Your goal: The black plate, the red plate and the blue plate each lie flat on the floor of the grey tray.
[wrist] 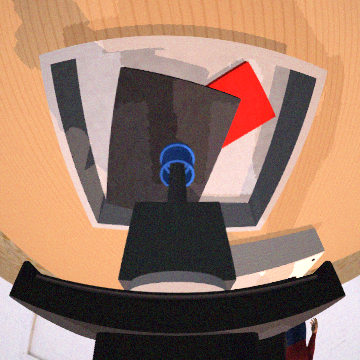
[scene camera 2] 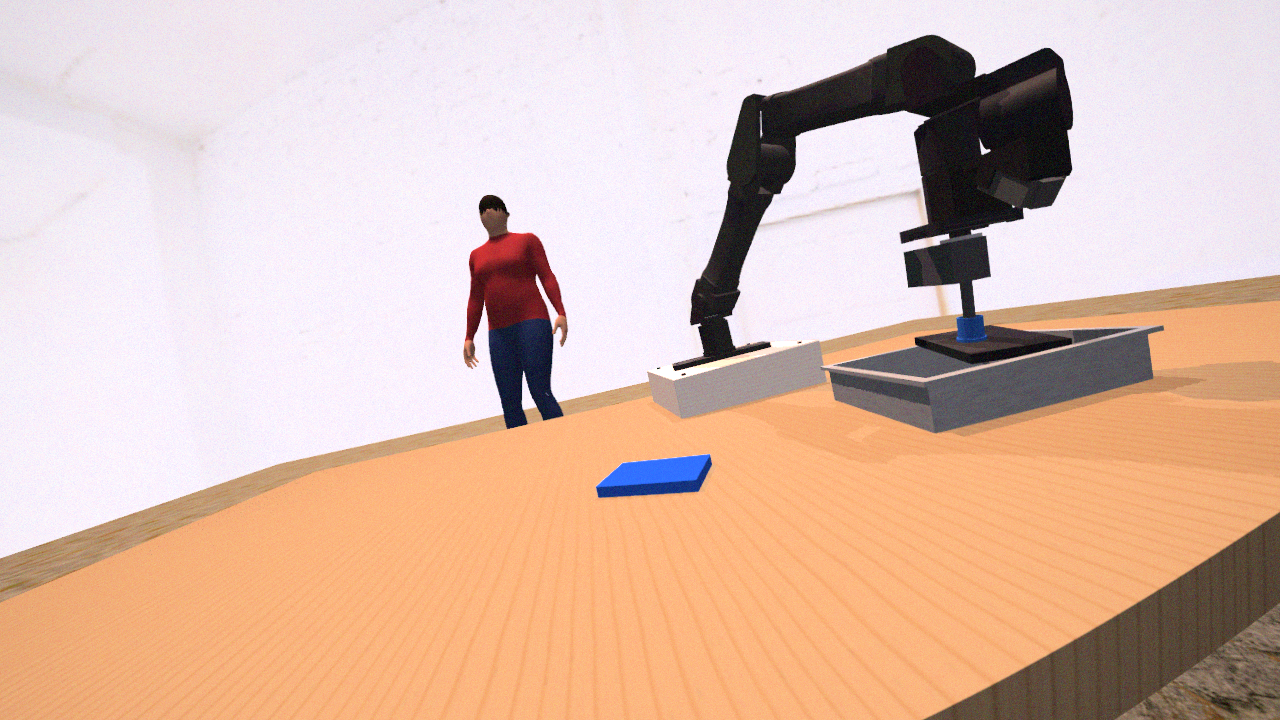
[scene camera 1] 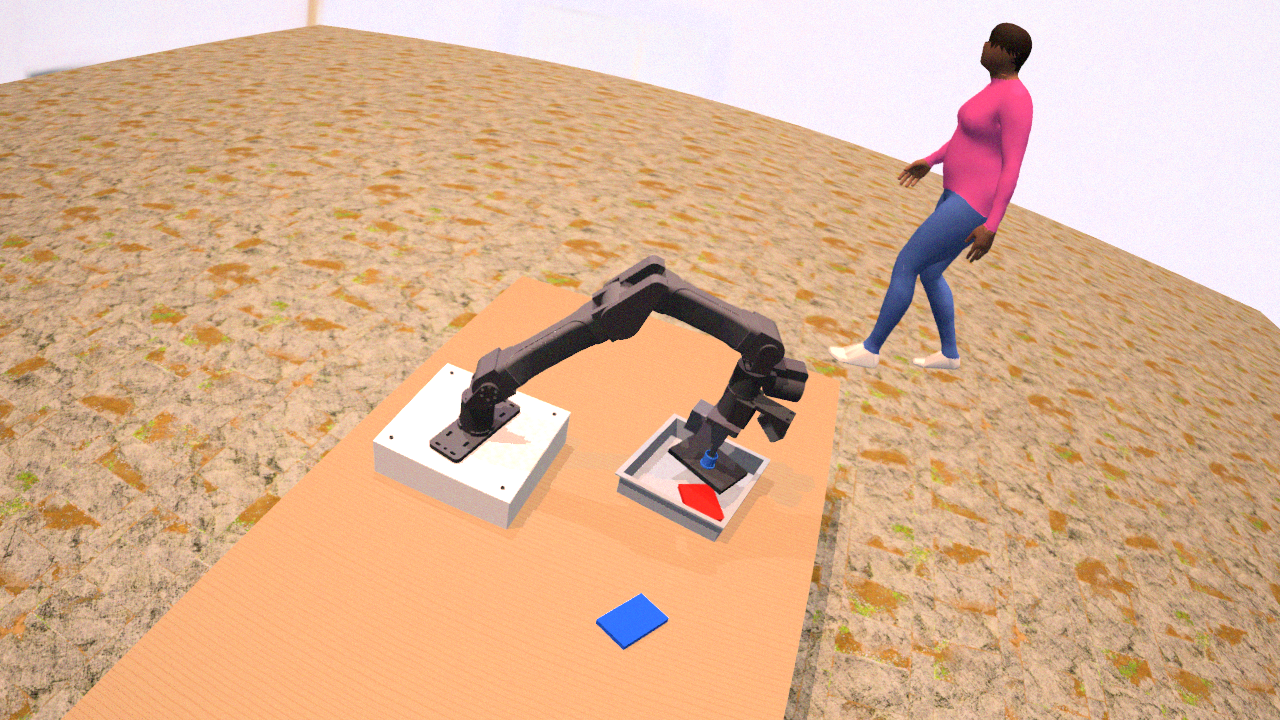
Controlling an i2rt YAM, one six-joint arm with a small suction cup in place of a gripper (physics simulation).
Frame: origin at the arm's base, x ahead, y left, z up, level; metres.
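Seen in the pictures: end effector, tool point: (wrist: 176, 151) (scene camera 2: 972, 349) (scene camera 1: 705, 468); arm's base, origin of the base link: (scene camera 2: 720, 357) (scene camera 1: 475, 428).
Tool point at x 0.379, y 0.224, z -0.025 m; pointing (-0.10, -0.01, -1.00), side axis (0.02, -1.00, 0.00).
Note:
Offsets run from my tool point to a thing's top centre.
My suction cup (scene camera 1: 709, 459) (scene camera 2: 970, 329) (wrist: 177, 165) sits on the black plate @(dy +0.014, dx +0.000, dz +0.018 m) (scene camera 1: 730, 467) (scene camera 2: 952, 347) (wrist: 143, 125) and holds it level just above the grey tray (scene camera 1: 635, 475) (scene camera 2: 909, 400) (wrist: 286, 118), over its middle. The red plate @(dy -0.049, dx +0.024, dz -0.038 m) (scene camera 1: 702, 500) (wrist: 251, 100) lies flat on the tray floor, partly under the black plate's corner in the wrist view. The blue plate @(dy -0.377, dx +0.051, dz -0.040 m) (scene camera 1: 632, 620) (scene camera 2: 655, 476) lies flat on the wooden table, well in front of the tray.
The arm's white base block (scene camera 1: 487, 472) (scene camera 2: 737, 379) stands left of the tray. A person in pink (scene camera 1: 952, 215) walks on the floor beyond the table's right side. A person in red (scene camera 2: 512, 315) stands behind the table.

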